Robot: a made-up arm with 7 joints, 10 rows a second.
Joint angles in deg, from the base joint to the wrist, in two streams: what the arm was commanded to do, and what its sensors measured. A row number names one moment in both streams.
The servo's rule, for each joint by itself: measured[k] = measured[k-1] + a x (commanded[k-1-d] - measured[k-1]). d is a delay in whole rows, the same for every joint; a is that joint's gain. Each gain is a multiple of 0.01, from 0.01 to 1. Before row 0 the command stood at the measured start. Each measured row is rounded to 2 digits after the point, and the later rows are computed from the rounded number. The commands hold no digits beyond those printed.
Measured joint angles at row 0:
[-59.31, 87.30, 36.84, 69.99, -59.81, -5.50, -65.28]
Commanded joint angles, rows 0 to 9:
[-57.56, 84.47, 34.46, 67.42, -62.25, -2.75, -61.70]
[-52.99, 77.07, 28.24, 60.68, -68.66, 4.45, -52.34]
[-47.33, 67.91, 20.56, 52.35, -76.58, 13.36, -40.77]
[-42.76, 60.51, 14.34, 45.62, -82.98, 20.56, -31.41]
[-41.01, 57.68, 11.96, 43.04, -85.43, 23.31, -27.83]
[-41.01, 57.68, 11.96, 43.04, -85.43, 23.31, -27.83]
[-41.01, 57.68, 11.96, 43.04, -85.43, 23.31, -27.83]
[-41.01, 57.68, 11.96, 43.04, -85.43, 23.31, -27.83]
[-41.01, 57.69, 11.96, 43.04, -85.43, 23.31, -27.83]
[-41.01, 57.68, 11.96, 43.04, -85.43, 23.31, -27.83]
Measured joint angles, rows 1 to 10:
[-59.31, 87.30, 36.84, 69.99, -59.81, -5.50, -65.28]
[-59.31, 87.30, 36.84, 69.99, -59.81, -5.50, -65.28]
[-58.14, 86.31, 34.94, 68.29, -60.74, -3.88, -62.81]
[-54.69, 83.08, 29.58, 63.27, -63.75, 1.03, -55.59]
[-49.76, 77.77, 22.36, 56.06, -68.63, 8.30, -45.36]
[-45.07, 71.73, 15.94, 49.17, -74.08, 15.53, -35.73]
[-42.35, 66.81, 12.76, 45.12, -78.39, 20.12, -30.28]
[-41.45, 63.61, 12.12, 43.75, -81.07, 22.00, -28.59]
[-41.16, 61.53, 11.99, 43.28, -82.73, 22.77, -28.07]
[-41.06, 60.18, 11.97, 43.12, -83.76, 23.09, -27.90]
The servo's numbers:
d 2
a 0.67 0.35 0.80 0.66 0.38 0.59 0.69

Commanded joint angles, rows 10 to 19:
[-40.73, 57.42, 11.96, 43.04, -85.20, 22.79, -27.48]
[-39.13, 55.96, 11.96, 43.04, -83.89, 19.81, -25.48]
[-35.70, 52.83, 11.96, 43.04, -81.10, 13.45, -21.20]
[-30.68, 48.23, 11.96, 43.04, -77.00, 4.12, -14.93]
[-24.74, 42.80, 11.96, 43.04, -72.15, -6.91, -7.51]
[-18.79, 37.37, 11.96, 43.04, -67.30, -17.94, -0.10]
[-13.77, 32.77, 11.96, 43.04, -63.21, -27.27, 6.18]
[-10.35, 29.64, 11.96, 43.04, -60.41, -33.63, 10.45]
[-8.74, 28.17, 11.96, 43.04, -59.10, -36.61, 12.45]
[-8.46, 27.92, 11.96, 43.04, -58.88, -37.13, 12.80]
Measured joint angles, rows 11 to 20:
[-41.03, 59.31, 11.96, 43.07, -84.39, 23.22, -27.85]
[-41.02, 58.74, 11.96, 43.05, -84.79, 23.27, -27.84]
[-40.83, 58.28, 11.96, 43.04, -84.95, 22.99, -27.59]
[-39.69, 57.47, 11.96, 43.04, -84.55, 21.11, -26.13]
[-37.02, 55.85, 11.96, 43.04, -83.24, 16.59, -22.73]
[-32.77, 53.18, 11.96, 43.04, -80.87, 9.23, -17.35]
[-27.39, 49.55, 11.96, 43.04, -77.56, -0.29, -10.56]
[-21.63, 45.29, 11.96, 43.04, -73.66, -10.70, -3.34]
[-16.36, 40.91, 11.96, 43.04, -69.69, -20.48, 3.23]
[-12.33, 36.97, 11.96, 43.04, -66.16, -28.24, 8.21]

